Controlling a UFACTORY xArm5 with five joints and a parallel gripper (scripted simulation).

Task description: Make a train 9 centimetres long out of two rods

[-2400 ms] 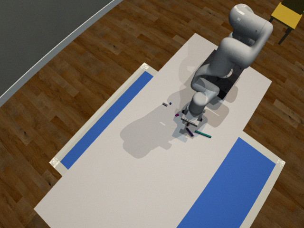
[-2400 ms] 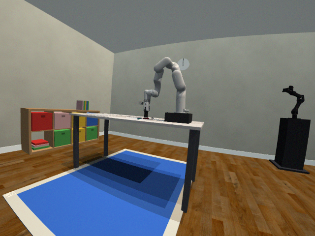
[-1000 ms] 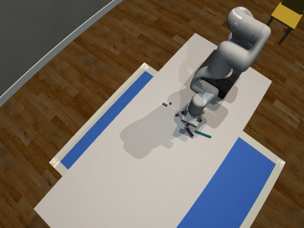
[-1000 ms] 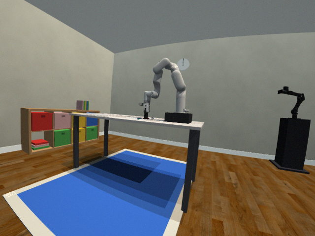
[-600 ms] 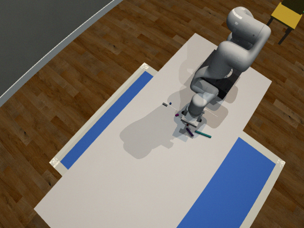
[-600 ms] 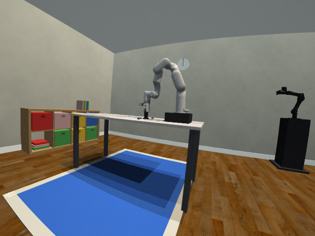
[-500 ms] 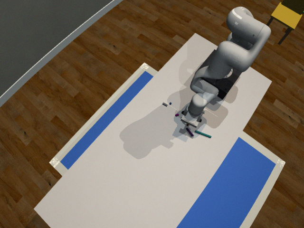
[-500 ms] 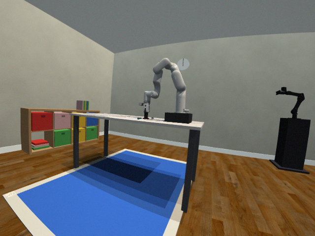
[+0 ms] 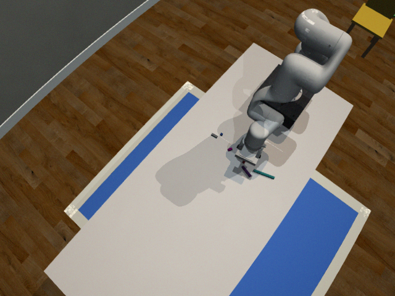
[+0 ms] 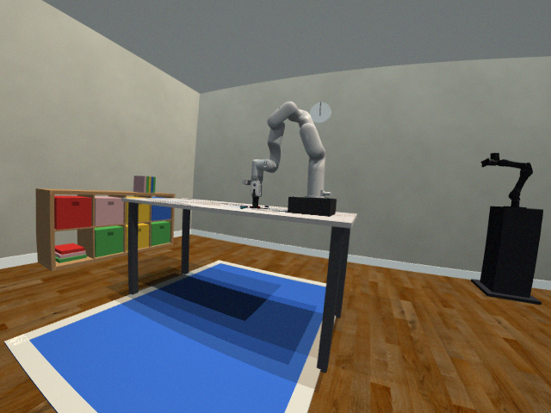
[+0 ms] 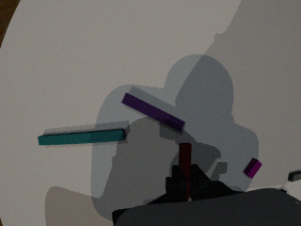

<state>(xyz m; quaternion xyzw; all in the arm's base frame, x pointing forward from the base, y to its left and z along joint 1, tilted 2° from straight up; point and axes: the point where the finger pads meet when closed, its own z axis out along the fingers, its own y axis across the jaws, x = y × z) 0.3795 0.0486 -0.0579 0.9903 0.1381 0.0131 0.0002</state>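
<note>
My gripper is now 20 mm above the red rod. Round my hand: turquoise rod 120 mm to the left, 20 mm below, 10 mm ahead; magenta rod 80 mm to the right, 30 mm ahead, 20 mm below; purple rod 60 mm ahead, 50 mm to the left, 20 mm below.
</note>
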